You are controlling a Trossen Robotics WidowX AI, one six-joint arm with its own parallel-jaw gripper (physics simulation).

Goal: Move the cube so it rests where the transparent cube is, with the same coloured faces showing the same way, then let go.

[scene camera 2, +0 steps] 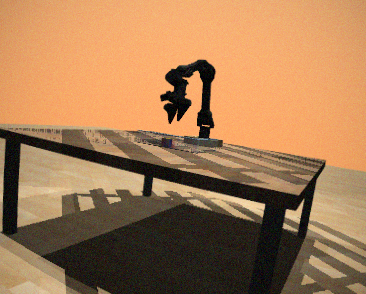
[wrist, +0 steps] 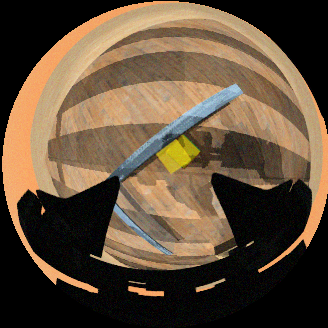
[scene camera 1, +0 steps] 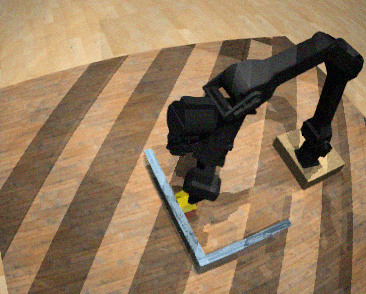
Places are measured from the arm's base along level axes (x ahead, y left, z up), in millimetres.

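Where they show: gripper, fingertip midpoint: (scene camera 2: 173, 122) (wrist: 165, 179); arm's base, link origin: (scene camera 2: 203, 138) (wrist: 236, 250) (scene camera 1: 306, 157).
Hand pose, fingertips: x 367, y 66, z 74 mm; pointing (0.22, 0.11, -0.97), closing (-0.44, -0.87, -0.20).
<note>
Each offset is from my fingertips to the top centre of the thing. "spot": to the spot under its first point. Level surfaces: height alone.
The cube @[dz -75, dx +7, dy -4 mm] (scene camera 1: 185, 201) (scene camera 2: 167, 142) (wrist: 172, 156) rests on the table beside the long arm of a blue-grey L-shaped bar. Its top is yellow; a red side shows low in scene camera 1, a thin green edge shows in the wrist view, and blue and red sides show in scene camera 2. The yellow area in the wrist view has two overlapping shades; I cannot clearly tell the transparent cube's outline from the cube. My gripper (scene camera 1: 194, 200) (scene camera 2: 175, 121) (wrist: 165, 179) is open and empty, pointing down above the cube. In scene camera 1 a finger partly covers the cube.
The L-shaped bar @[spot: dz -55, dx +49, dy -61 mm] (scene camera 1: 162, 181) (wrist: 200, 110) lies on the striped wooden table @[dz -115 mm] (scene camera 1: 65, 225) (scene camera 2: 100, 150), with its corner toward the bottom of scene camera 1. The arm's base block (scene camera 1: 323, 175) (scene camera 2: 212, 143) stands to the right. Dark shadows cross the table.
</note>
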